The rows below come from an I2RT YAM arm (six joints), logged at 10 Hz.
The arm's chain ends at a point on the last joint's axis. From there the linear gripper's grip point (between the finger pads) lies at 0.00 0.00 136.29 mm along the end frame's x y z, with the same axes.
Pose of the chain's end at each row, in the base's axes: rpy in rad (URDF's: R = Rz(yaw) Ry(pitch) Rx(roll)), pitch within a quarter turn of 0, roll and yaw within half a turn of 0; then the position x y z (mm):
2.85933, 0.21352, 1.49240, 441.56, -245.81, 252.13
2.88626, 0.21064, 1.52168, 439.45, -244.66, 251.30
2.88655, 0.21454, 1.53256, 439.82, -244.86, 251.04
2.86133, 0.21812, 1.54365, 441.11, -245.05, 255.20
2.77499, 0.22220, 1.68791, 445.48, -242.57, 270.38
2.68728, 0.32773, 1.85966, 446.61, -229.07, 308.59
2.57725, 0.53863, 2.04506, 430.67, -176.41, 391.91
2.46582, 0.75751, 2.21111, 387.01, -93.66, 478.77
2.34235, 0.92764, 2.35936, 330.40, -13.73, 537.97
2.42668, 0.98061, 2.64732, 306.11, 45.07, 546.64
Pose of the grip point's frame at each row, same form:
2.85933, 0.21352, 1.49240, 477.23, -276.43, 124.21
2.88626, 0.21064, 1.52168, 472.48, -273.89, 122.34
2.88655, 0.21454, 1.53256, 473.11, -274.23, 122.18
2.86133, 0.21812, 1.54365, 478.03, -274.40, 127.33
2.77499, 0.22220, 1.68791, 497.27, -264.71, 146.27
2.68728, 0.32773, 1.85966, 515.17, -249.82, 192.64
2.57725, 0.53863, 2.04506, 522.50, -195.67, 293.06
2.46582, 0.75751, 2.21111, 499.03, -101.32, 401.51
2.34235, 0.92764, 2.35936, 453.20, 1.97, 480.98
2.42668, 0.98061, 2.64732, 423.77, 83.16, 489.36

